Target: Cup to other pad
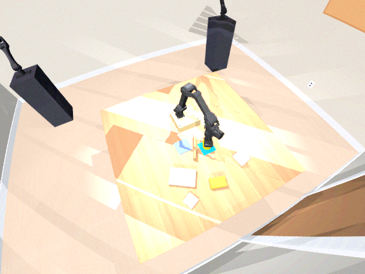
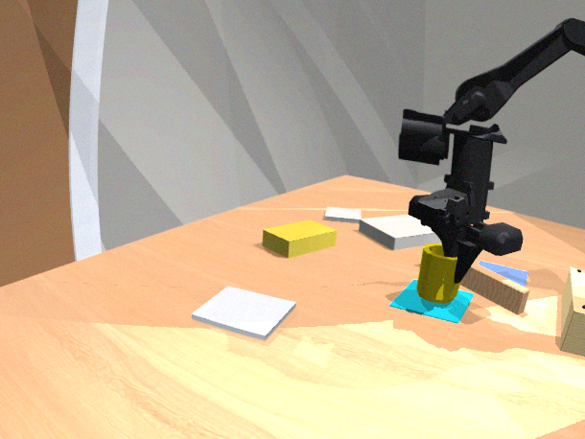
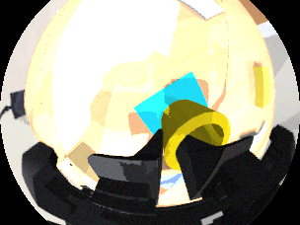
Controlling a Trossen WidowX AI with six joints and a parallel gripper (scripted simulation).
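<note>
My gripper tip is now 20 mm short of the yellow cup, 10 mm to the left of it and 10 mm above it. Also, from my gripper tip: cyan pad: 30 mm ahead, 10 mm to the right, 50 mm below; pale blue pad: 60 mm behind, 180 mm to the right, 50 mm below; wooden bar: 20 mm behind, 100 mm to the right, 30 mm below.
</note>
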